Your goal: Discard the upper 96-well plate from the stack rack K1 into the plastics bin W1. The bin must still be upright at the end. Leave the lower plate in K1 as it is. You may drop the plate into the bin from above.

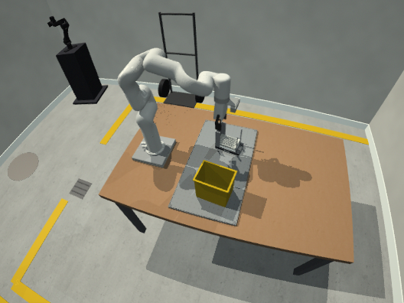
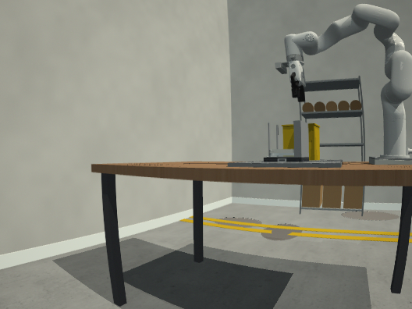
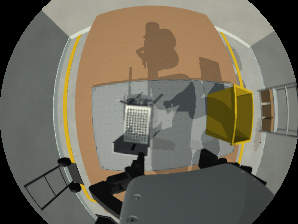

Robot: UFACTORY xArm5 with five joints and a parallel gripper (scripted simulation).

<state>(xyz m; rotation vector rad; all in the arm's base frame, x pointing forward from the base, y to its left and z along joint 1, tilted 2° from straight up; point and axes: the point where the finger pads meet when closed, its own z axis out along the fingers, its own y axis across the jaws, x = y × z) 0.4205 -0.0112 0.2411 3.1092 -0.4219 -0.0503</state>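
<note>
The white 96-well plate is 22 cm below my hand, 7 cm to the left of it and 5 cm ahead of it. Also, from my hand: yellow plastics bin: 28 cm to the right, 18 cm below, 1 cm behind.
</note>
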